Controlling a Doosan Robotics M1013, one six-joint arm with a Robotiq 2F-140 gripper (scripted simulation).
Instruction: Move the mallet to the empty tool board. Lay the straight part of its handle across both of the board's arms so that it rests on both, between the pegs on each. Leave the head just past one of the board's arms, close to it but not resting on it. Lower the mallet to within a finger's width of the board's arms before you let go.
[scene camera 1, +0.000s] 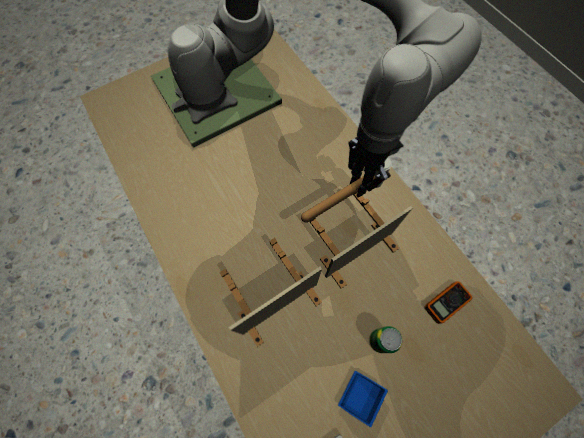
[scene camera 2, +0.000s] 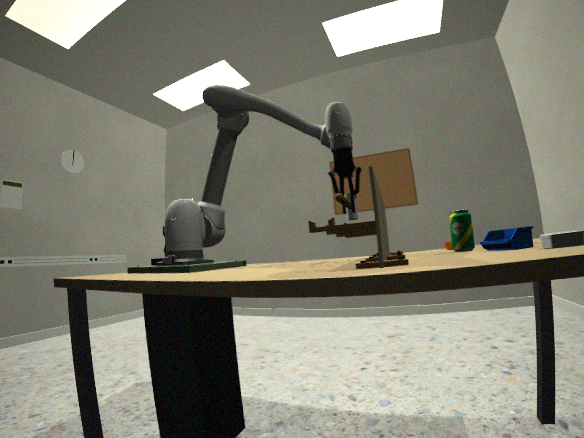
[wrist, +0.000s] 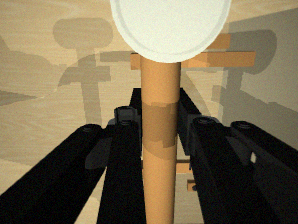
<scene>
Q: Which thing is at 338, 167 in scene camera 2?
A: My gripper.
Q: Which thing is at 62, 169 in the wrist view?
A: My gripper.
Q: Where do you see my gripper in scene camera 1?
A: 357, 189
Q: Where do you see a blue bin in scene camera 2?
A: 520, 238
</scene>
